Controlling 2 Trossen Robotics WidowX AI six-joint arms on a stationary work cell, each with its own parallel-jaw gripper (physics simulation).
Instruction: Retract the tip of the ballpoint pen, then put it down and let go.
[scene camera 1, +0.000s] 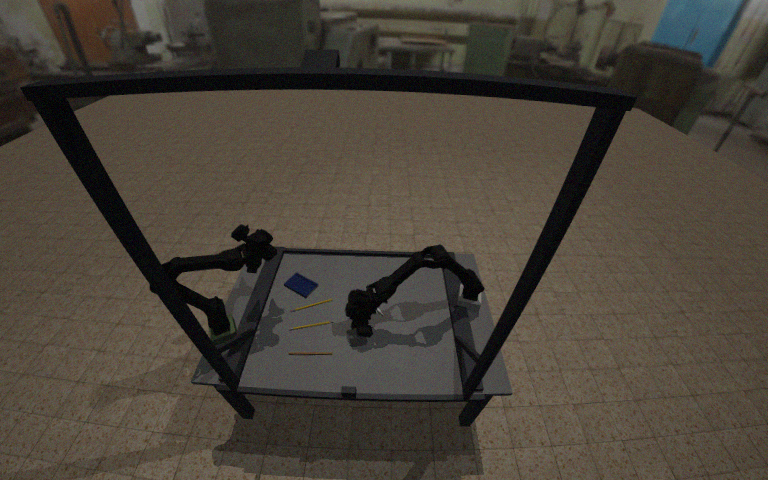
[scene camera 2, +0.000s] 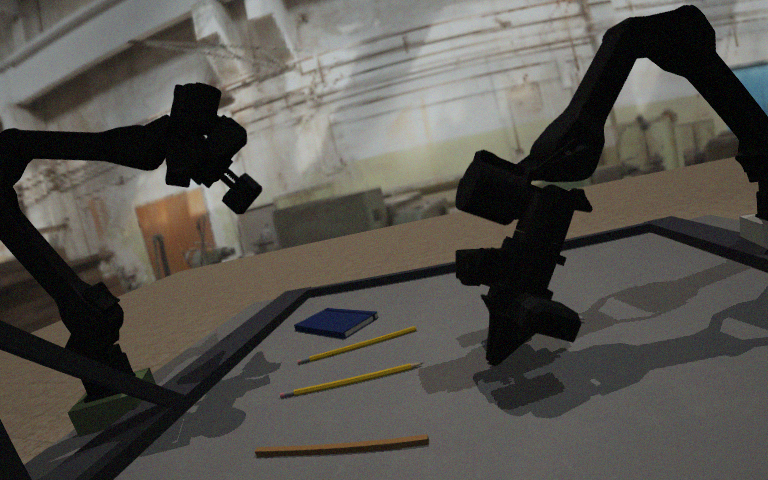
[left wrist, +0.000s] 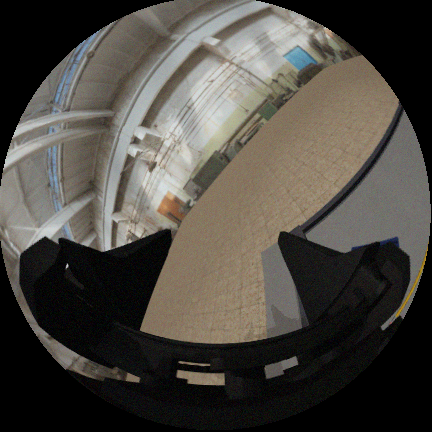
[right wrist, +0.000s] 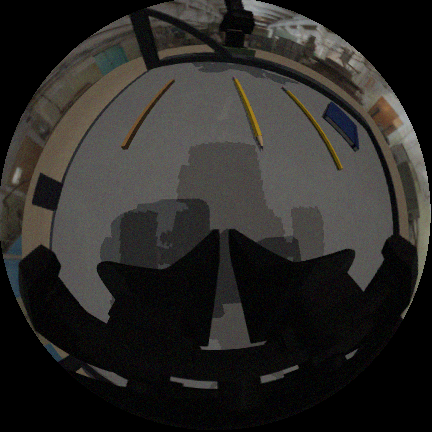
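Note:
A small part of a whitish pen shows behind my right gripper in the scene views; most of it, and the state of its tip, are hidden. It does not show in the right wrist view. My right gripper points down low over the table, in front of the pen as scene camera 2 sees it. Its fingers are nearly together, with a narrow gap and no pen visible between them. My left gripper is open and empty, raised beyond the left edge of the table.
A blue book lies at the table's back left. Two yellow pencils lie in front of it. An orange-brown stick lies nearer the front. A dark frame spans the table.

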